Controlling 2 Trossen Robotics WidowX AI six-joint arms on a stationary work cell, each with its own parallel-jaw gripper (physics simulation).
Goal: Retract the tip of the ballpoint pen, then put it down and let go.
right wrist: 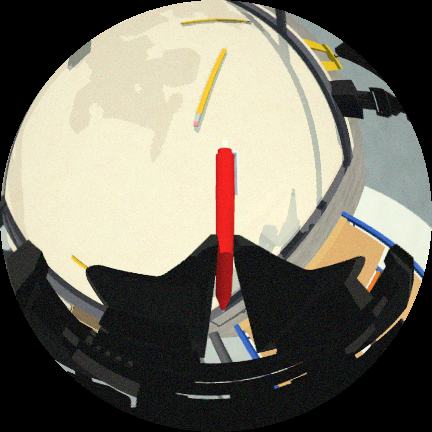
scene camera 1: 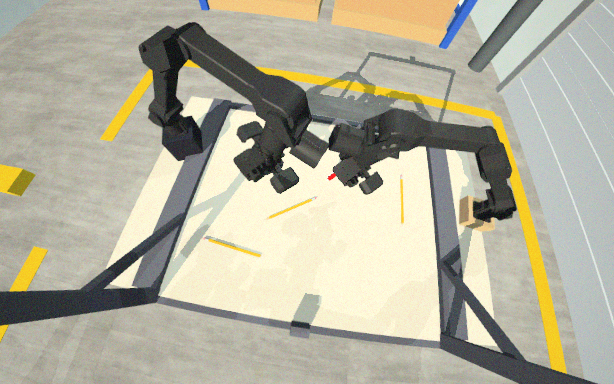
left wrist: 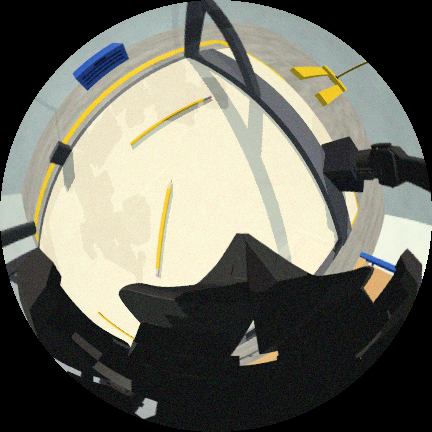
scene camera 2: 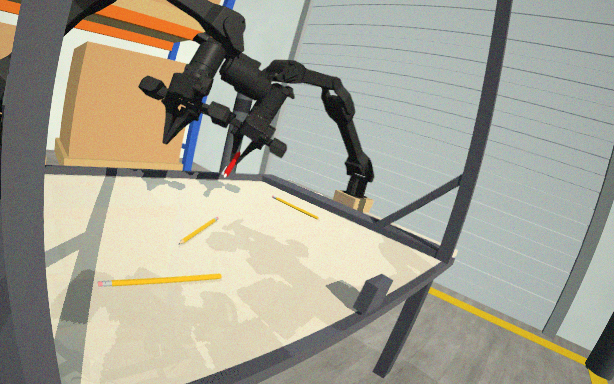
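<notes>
The red ballpoint pen is held above the table. Its white button end points away from the fingers, down toward the table in scene camera 2. In the right wrist view its tapered red end lies back between the fingers; whether a writing point sticks out cannot be told. My right gripper is shut on the pen. My left gripper is shut and empty, higher and to the left of the pen in scene camera 2; its fingertips are hidden in scene camera 1.
Three yellow pencils lie on the table: one pencil near the middle, one pencil at the left, one pencil at the right. Dark frame rails edge the table. The two arms' wrists are close together.
</notes>
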